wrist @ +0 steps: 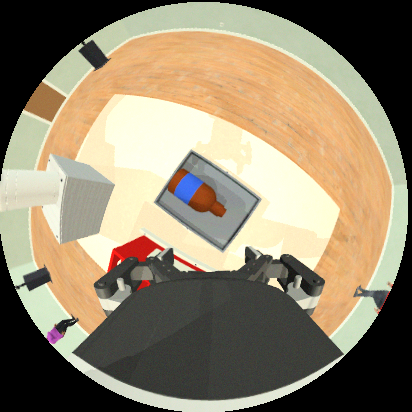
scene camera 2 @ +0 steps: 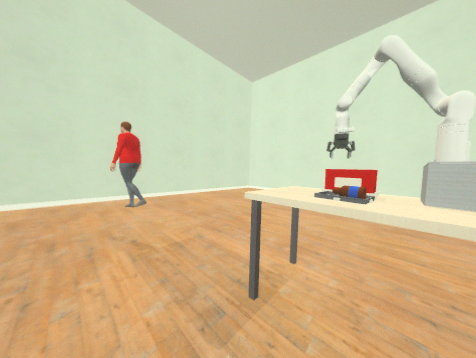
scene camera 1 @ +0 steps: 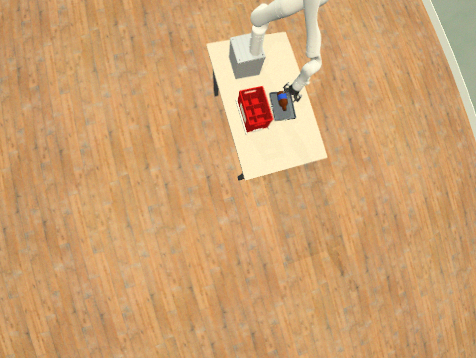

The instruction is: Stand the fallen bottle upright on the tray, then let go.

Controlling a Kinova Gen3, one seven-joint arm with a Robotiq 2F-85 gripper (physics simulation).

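Places are measured from the arm's base along level axes (x ahead, y left, z up), in centimetres.
Pixels of known places: gripper, fingertip midpoint: point(wrist: 208, 255) point(scene camera 2: 339, 158) point(scene camera 1: 288, 97); arm's base at its link origin: point(wrist: 54, 187) point(scene camera 2: 449, 163) point(scene camera 1: 255, 50).
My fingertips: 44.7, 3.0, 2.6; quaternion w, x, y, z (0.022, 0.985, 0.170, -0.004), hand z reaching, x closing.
For each thing: its top centre in the pictures, then the offset to it from my fingertips, as dx, dy, dz. Level surfaces: height alone.
- brown bottle at its top centre: point(wrist: 197, 195) point(scene camera 2: 348, 185) point(scene camera 1: 284, 99) -5.1, +6.6, -16.1
- grey tray at its top centre: point(wrist: 206, 199) point(scene camera 2: 343, 194) point(scene camera 1: 283, 104) -3.0, +6.3, -21.4
- red crate at its top centre: point(wrist: 151, 308) point(scene camera 1: 256, 104) point(scene camera 2: 351, 169) -6.7, -21.4, -6.5
- same table at its surface level: dz -24.0
A brown bottle point(scene camera 1: 283, 101) point(scene camera 2: 350, 192) point(wrist: 196, 192) with a blue label lies on its side on the grey tray point(scene camera 1: 292, 118) point(scene camera 2: 370, 201) point(wrist: 240, 220). In the wrist view its neck points to the lower right, and its base is near the tray's left part. My gripper point(scene camera 1: 294, 94) point(scene camera 2: 341, 156) point(wrist: 208, 255) is open, with nothing between the fingers. In scene camera 2 it points down and hangs well above the bottle and the tray, apart from both.
A red crate point(scene camera 1: 255, 110) point(scene camera 2: 351, 174) point(wrist: 135, 250) with compartments stands right beside the tray. The grey robot base block point(scene camera 1: 248, 65) point(scene camera 2: 447, 185) point(wrist: 82, 200) stands on the same table point(scene camera 1: 285, 150) point(scene camera 2: 280, 195) point(wrist: 135, 115). A person in red point(scene camera 2: 129, 150) is on the floor away from the table.
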